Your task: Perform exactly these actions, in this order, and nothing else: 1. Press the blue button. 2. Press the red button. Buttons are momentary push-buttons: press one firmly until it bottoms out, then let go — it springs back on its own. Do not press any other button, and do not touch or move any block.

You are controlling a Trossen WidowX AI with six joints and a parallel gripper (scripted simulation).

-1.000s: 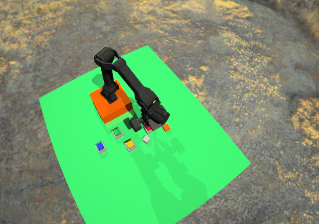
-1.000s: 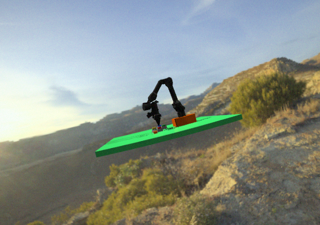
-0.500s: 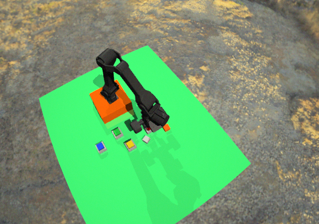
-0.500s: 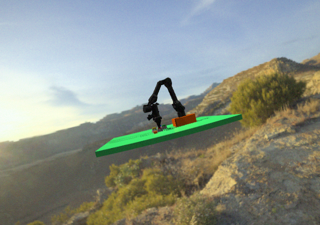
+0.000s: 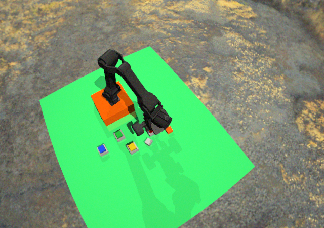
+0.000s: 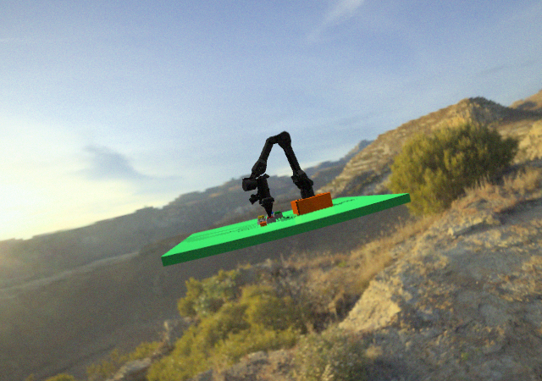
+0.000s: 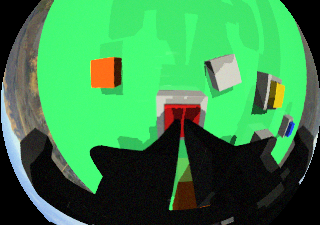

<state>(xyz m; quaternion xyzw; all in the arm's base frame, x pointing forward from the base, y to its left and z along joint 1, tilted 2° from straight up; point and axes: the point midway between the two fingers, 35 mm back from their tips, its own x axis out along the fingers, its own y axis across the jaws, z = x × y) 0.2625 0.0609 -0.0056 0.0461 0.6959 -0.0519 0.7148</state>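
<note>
The red button is right at my gripper tip. The rest, counted from my gripper tip: small grey block 4 cm ahead, 5 cm to the right, 2 cm below; small orange block 6 cm ahead, 7 cm to the left, 2 cm below; yellow button 1 cm ahead, 14 cm to the right.
</note>
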